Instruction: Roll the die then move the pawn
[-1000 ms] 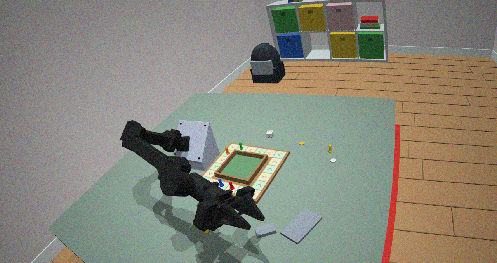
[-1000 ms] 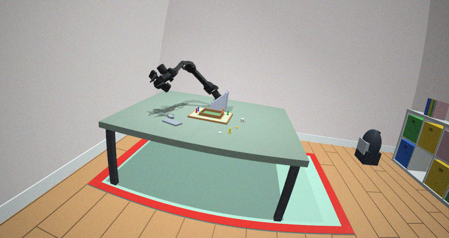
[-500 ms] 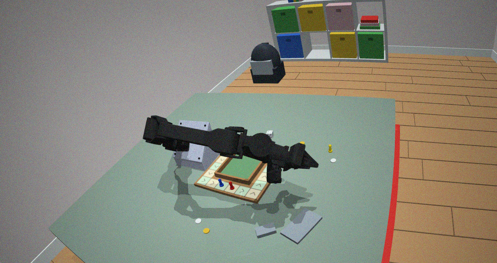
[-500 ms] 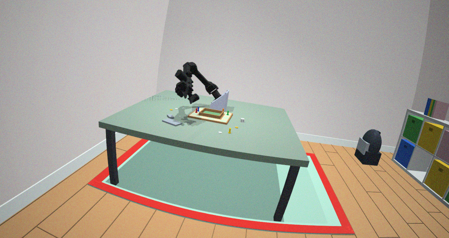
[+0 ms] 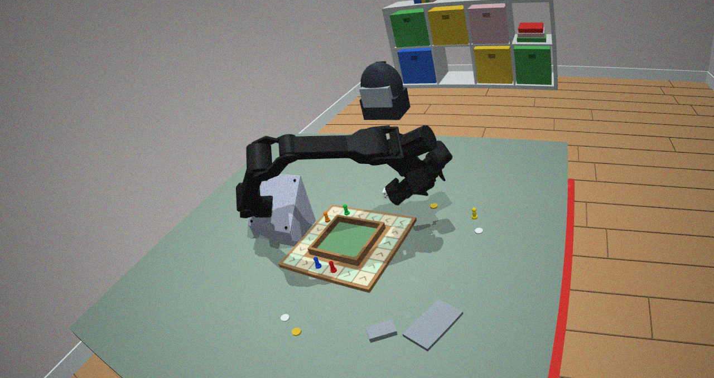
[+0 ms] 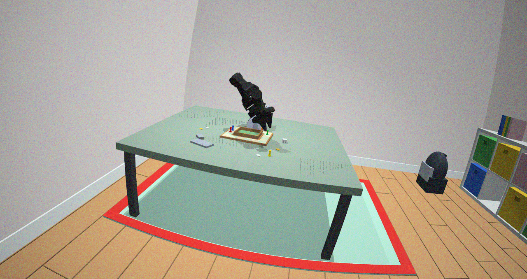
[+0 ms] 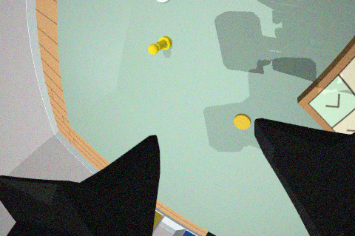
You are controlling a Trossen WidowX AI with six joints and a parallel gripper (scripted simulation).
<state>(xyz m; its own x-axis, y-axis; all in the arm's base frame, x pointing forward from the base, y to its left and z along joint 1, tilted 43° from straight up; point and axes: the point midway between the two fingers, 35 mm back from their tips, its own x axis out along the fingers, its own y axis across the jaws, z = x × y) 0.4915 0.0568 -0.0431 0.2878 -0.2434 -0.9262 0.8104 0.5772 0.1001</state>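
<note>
The white die lies 19 cm behind my gripper tip, 12 cm to the left of it and 11 cm below it. Round my gripper tip: green pawn 28 cm behind, 1 cm to the left, 9 cm below; then yellow pawn 10 cm ahead, 2 cm to the left, 10 cm below; then green tray 23 cm behind, 11 cm to the right, 11 cm below.
</note>
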